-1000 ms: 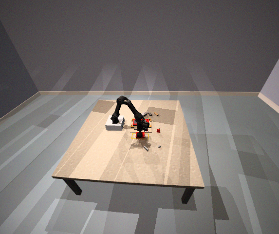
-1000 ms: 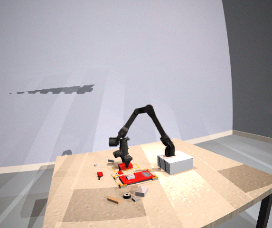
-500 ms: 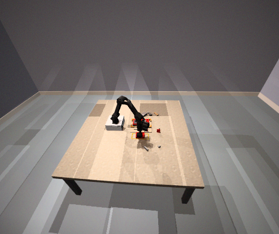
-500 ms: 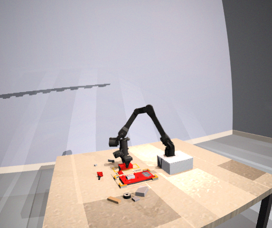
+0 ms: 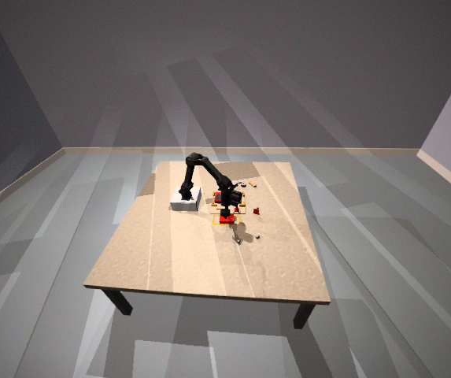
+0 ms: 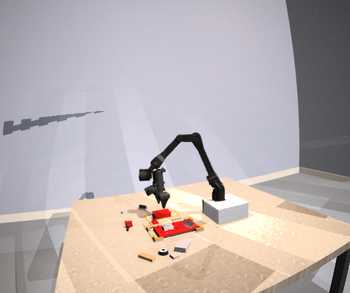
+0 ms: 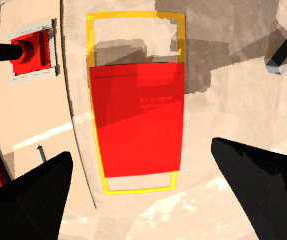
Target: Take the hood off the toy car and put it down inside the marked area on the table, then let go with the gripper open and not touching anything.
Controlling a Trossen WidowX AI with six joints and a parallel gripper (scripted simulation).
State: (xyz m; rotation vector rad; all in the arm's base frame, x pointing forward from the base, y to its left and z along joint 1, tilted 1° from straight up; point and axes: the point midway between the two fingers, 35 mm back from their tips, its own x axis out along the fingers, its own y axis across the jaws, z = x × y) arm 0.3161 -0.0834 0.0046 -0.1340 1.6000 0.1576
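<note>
My gripper tip is now 50 mm above the red hood. Round my gripper tip: black wheel: 50 mm ahead, 410 mm to the left, 50 mm below; tan block: 120 mm ahead, 430 mm to the left, 50 mm below.
</note>
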